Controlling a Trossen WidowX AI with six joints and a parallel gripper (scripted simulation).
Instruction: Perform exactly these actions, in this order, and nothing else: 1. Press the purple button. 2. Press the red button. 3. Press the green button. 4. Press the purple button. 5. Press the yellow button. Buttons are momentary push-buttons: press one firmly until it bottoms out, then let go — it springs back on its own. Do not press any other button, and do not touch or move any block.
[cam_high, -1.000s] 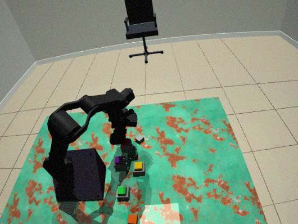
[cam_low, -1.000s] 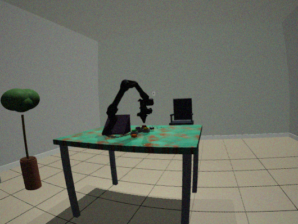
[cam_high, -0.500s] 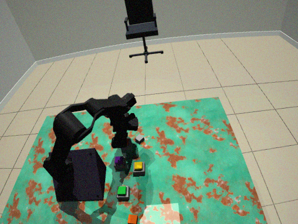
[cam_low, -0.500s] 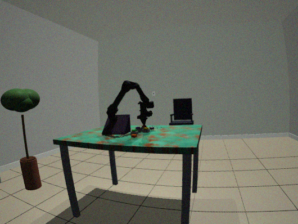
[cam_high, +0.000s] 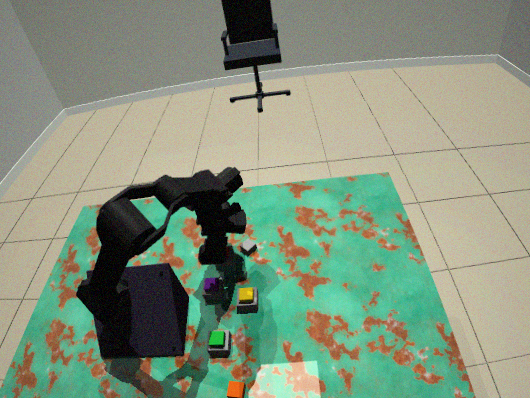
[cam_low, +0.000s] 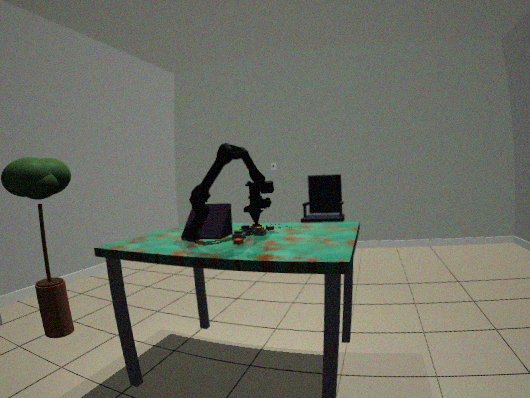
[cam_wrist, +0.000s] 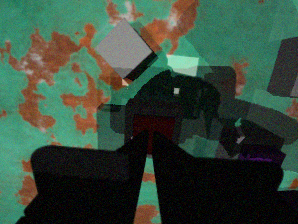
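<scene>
Right now my gripper tip is 1 cm above the red button. Round my gripper tip: yellow button 14 cm to the right, 6 cm ahead; then grey block 6 cm ahead, 2 cm to the left, 2 cm below; then purple button 10 cm to the right, 2 cm behind.
</scene>
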